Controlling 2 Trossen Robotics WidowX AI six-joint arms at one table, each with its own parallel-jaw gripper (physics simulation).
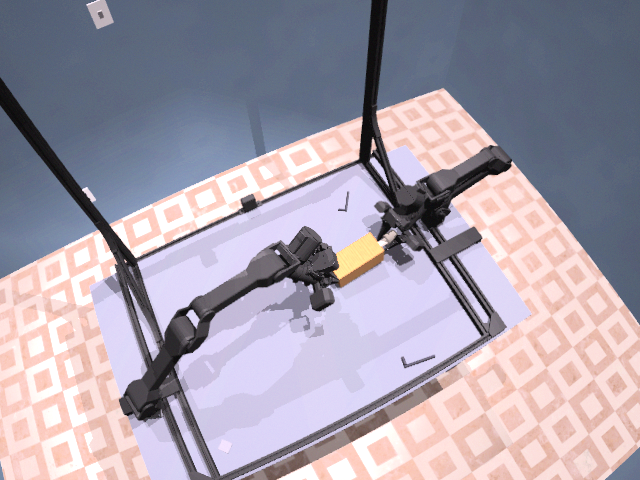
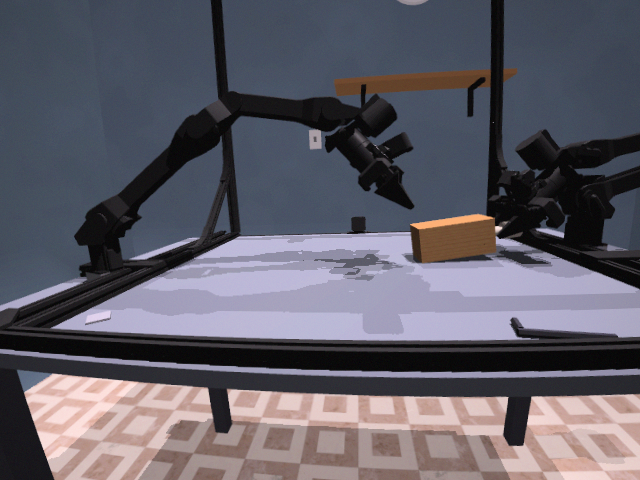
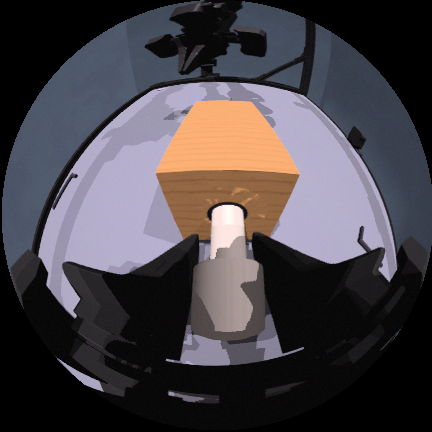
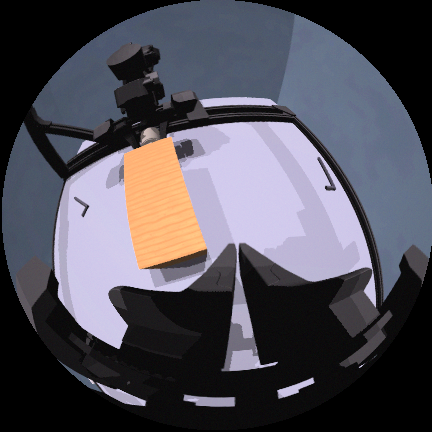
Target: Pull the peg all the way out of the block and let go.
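The orange wooden block seems to be a little above the table top. The pale peg has a thick grey-brown end outside the block and a thinner white shaft that enters the dark round hole in the block's end face. My left gripper is shut on the peg, one finger on each side. How deep the shaft sits is hidden. My right gripper is shut and empty, above and near the block's far end from the peg.
An L-shaped black key lies near the front edge and another key lies toward the back. A small white square lies at the front left. Black frame posts rise at the table's sides.
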